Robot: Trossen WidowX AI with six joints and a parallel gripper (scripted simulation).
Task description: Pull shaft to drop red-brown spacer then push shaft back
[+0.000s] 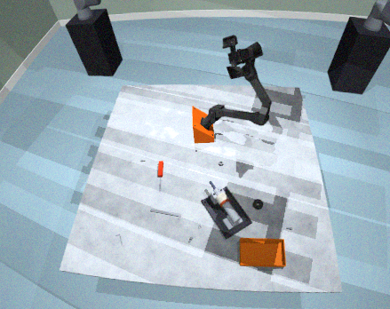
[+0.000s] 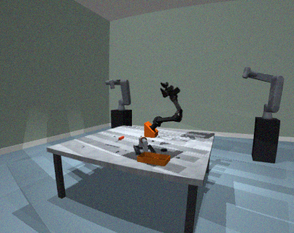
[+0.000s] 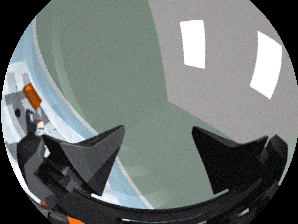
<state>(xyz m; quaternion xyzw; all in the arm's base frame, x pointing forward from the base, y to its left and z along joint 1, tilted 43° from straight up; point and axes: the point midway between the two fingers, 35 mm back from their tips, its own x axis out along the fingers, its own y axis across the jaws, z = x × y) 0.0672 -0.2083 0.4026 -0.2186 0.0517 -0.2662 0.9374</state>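
The shaft lies 410 mm ahead of my gripper tip, 30 mm to the left of it and 470 mm below it. From my gripper tip the other things lie so: orange tray (640 mm ahead, 250 mm to the left, 540 mm below); then red-brown spacer (450 mm ahead, 60 mm to the left, 470 mm below); then black ring (400 mm ahead, 220 mm to the left, 540 mm below).
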